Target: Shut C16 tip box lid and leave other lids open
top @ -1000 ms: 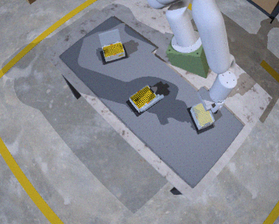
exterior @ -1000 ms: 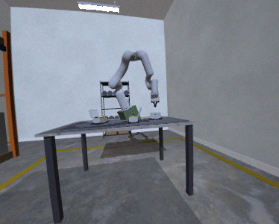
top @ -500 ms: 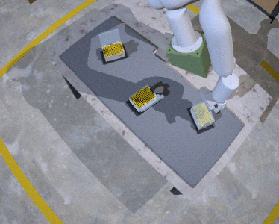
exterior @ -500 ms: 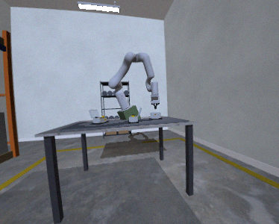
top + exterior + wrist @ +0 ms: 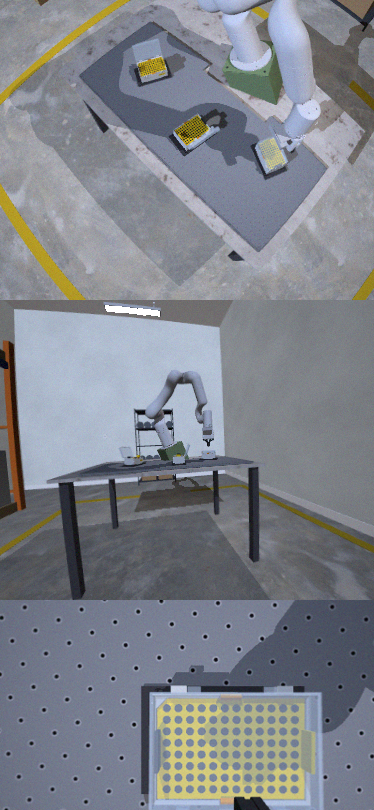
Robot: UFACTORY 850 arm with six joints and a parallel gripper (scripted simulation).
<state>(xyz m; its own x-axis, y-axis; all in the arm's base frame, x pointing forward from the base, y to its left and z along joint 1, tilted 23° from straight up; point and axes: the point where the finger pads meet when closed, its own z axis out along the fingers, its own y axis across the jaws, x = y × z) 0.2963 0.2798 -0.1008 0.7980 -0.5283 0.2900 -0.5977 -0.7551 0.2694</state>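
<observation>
Right now the clear lid is 3 cm ahead of my hand, 2 cm to the right of it and 7 cm below it. The rest, counted from my hand: tip box (3 cm ahead, 2 cm to the right, 8 cm below).
</observation>
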